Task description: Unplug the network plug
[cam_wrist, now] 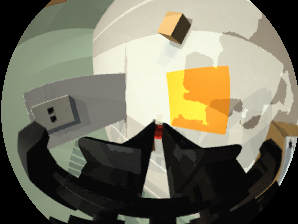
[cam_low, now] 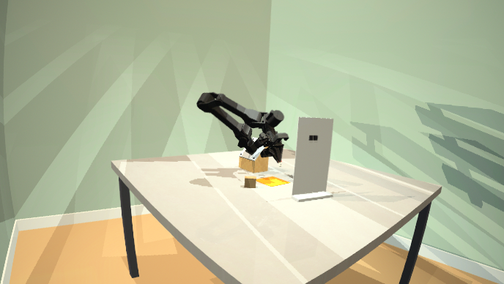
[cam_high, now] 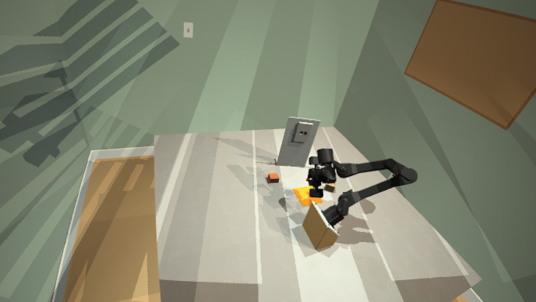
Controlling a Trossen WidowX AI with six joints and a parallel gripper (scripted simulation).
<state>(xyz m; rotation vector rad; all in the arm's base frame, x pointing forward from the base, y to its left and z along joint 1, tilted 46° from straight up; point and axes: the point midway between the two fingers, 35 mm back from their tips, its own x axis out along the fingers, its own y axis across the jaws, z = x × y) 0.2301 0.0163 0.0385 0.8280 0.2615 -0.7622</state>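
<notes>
Right now the orange marked square is 90 mm below my gripper tip, 20 mm to the right of it and 20 mm behind it. Round my gripper tip: grey upright panel (220 mm ahead, 50 mm above); then red network plug (right at my gripper tip).
</notes>
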